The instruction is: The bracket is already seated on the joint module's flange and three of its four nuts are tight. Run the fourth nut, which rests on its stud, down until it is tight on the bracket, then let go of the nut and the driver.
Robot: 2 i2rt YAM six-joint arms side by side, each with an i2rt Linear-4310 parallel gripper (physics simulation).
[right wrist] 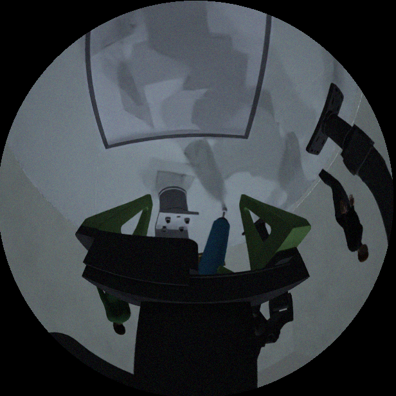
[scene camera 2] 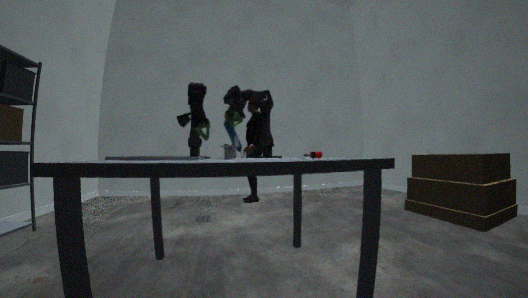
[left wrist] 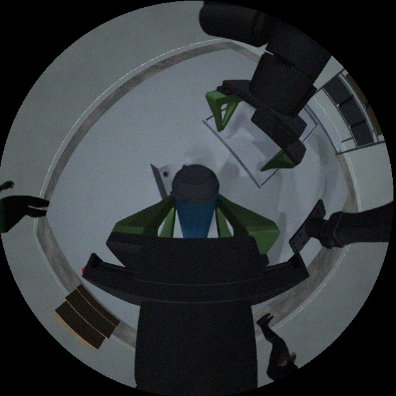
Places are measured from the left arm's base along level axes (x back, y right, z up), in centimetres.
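Pixels of known places: left gripper, fingertip midpoint: (scene camera 2: pixel 229 127); right gripper, fingertip midpoint: (scene camera 2: pixel 207 139); left arm's base, link origin: (scene camera 2: pixel 267 157).
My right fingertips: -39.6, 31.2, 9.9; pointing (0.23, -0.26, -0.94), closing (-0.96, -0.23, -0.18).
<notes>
For each thing: its top centre in the pictures, then the offset to it from my right fingertips, as dx, dy, dz.
- grey joint module, top centre: (scene camera 2: pixel 230 144) -0.6, -11.7, -2.5
- red-handled tool, top centre: (scene camera 2: pixel 312 151) +7.4, -54.5, -6.5
The blue driver (scene camera 2: pixel 231 131) (left wrist: pixel 195 220) (right wrist: pixel 216 245) has a dark end cap and a thin shaft pointing down. My left gripper (scene camera 2: pixel 234 119) (left wrist: pixel 195 198) is shut on its handle. In the right wrist view, the driver's tip is to the right of the bracket (right wrist: pixel 175 218), apart from it. The bracket sits on the grey joint module (scene camera 2: pixel 229 151) (right wrist: pixel 173 200), with several dark nuts on its pale face; how tight they are cannot be told. My right gripper (scene camera 2: pixel 204 131) (left wrist: pixel 240 148) (right wrist: pixel 195 198) is open and empty, above and away from the bracket.
A dark-rimmed tray (left wrist: pixel 232 153) (right wrist: pixel 175 136) lies on the table (scene camera 2: pixel 215 168) near my right gripper. A red-handled tool (scene camera 2: pixel 315 155) lies farther right in the scene view. Brown boxes (scene camera 2: pixel 460 192) stand beyond the table's right end. A person (scene camera 2: pixel 259 132) stands behind the table.
</notes>
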